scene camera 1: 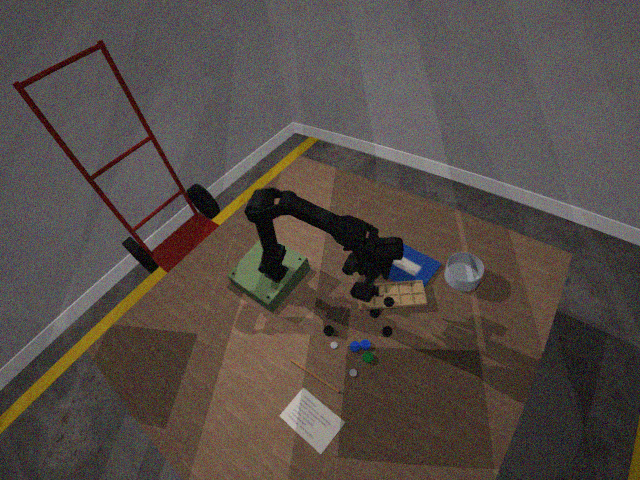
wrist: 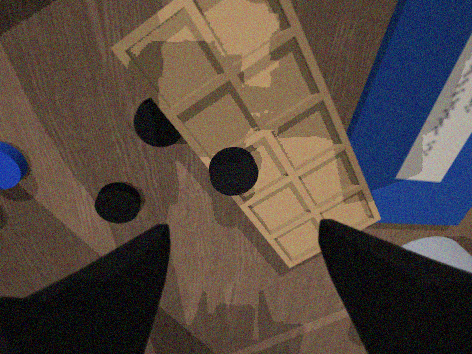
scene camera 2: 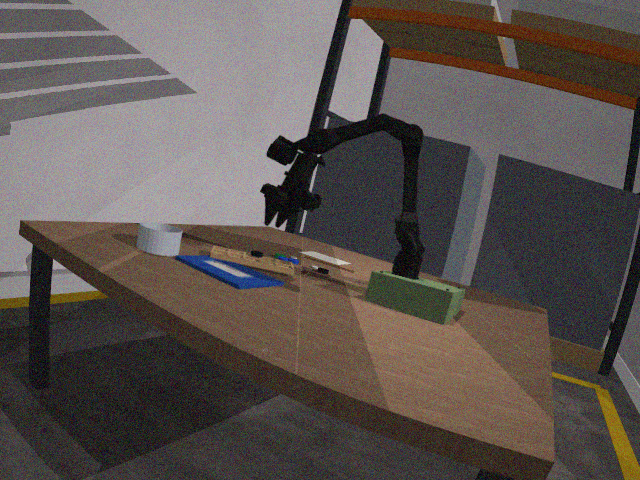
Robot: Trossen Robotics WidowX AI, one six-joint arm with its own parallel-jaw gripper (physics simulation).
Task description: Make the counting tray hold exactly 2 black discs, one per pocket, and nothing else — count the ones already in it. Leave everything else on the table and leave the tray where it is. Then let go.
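Note:
The wooden counting tray point(scene camera 1: 410, 295) point(scene camera 2: 230, 254) point(wrist: 334, 120) has two rows of pockets. The pockets that show in the wrist view hold no whole disc. One black disc point(scene camera 1: 388, 301) point(scene camera 2: 256, 253) point(wrist: 233, 171) lies across the tray's long side wall, partly over a pocket and partly jutting outward. A second black disc point(scene camera 1: 375, 312) point(wrist: 156, 123) is on the table against the tray's side, partly hidden by its wall. A third point(scene camera 1: 387, 331) point(wrist: 118, 202) and another black disc point(scene camera 1: 328, 330) point(scene camera 2: 321, 270) lie farther off. My gripper point(scene camera 2: 273, 224) point(wrist: 245, 232) is open and empty, above the tray.
Two blue discs point(scene camera 1: 354, 346) point(scene camera 1: 365, 344), a green disc point(scene camera 1: 367, 357) and white discs point(scene camera 1: 333, 345) point(scene camera 1: 353, 372) lie nearby. A blue folder point(scene camera 1: 431, 266) point(scene camera 2: 258, 282) and a round container point(scene camera 1: 463, 281) point(scene camera 2: 159, 240) stand beyond the tray. A pencil point(scene camera 1: 315, 376) and paper point(scene camera 1: 312, 421) lie farther away.

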